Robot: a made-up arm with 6 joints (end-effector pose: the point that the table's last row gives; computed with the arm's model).
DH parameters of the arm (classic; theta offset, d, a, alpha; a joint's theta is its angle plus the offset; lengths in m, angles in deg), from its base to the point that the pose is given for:
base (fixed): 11.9 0 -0.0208 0
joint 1: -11.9 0.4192 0.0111 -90
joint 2: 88.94 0 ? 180
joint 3: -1.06 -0.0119 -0.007 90
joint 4: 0 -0.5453 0.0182 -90
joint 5: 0 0.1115 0.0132 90
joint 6: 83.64 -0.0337 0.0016 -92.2
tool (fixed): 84.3 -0.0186 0 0
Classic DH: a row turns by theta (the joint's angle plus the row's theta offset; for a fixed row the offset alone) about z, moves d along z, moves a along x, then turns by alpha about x.
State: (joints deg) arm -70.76 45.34 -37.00 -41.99 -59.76 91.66
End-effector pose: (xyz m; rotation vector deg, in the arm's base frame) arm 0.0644 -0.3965 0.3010 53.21 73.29 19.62
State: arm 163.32 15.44 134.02 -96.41 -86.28 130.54
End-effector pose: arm -0.0448 -0.0772 1.5524 -110.32 118.44 -33.42
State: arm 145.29 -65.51 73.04 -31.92 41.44 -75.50
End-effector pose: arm 0.8041 -0.4995 1.0882 -75.03 3.73 -21.20
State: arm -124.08 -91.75 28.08 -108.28 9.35 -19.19
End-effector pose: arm 0.5150 0.6341 0.9338 -7.80 -75.85 24.07
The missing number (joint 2, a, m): -0.6193
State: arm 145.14 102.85 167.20 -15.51 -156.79 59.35
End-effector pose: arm -0.6719 0.5813 0.7328 106.76 31.30 -111.06
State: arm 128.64 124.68 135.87 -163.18 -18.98 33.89
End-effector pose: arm -0.8064 0.7476 0.2116 -66.87 -138.94 -78.69
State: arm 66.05 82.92 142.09 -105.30 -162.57 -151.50
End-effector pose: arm 0.3061 0.9014 0.9059 -31.84 121.61 -15.21
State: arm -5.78 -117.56 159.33 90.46 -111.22 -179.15
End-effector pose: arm -0.3721 -0.0070 -0.3977 -5.46 -25.32 -99.56
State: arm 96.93 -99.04 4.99 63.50 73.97 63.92
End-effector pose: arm 0.1216 -0.8527 0.8385 40.53 -121.72 -83.84
